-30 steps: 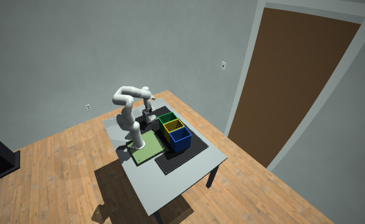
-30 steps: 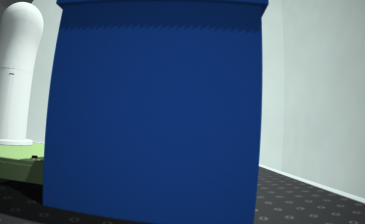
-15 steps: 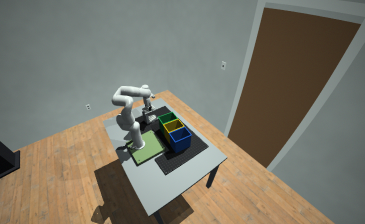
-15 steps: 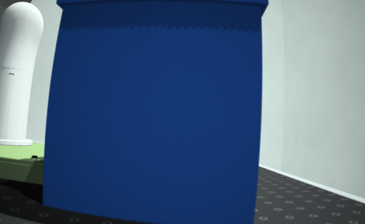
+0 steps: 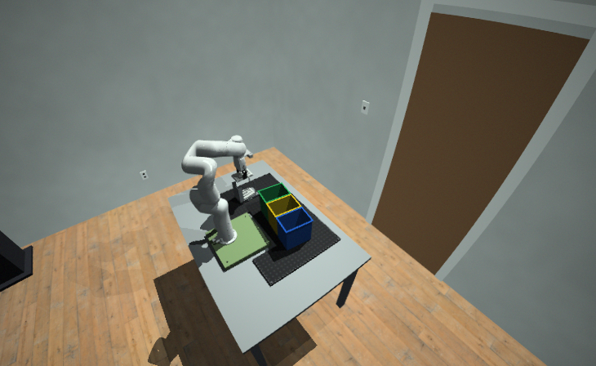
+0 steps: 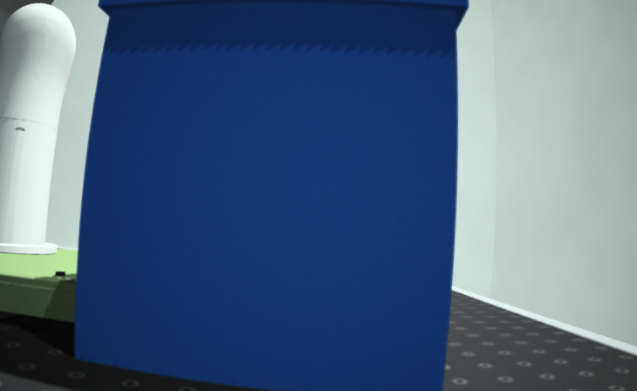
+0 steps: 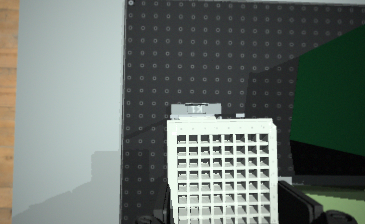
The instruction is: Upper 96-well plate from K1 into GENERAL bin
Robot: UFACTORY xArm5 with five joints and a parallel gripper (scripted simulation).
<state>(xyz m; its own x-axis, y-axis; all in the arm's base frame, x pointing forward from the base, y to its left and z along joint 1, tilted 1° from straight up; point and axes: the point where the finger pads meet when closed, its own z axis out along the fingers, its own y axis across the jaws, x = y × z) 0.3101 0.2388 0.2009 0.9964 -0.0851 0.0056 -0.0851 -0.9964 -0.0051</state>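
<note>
The blue bin lies 1 cm ahead of my hand, 52 cm to the right of it and 13 cm below it. Round my hand: white 96-well plate 1 cm below; then yellow bin 4 cm ahead, 40 cm to the right, 13 cm below; then green bin 7 cm ahead, 27 cm to the right, 13 cm below.
</note>
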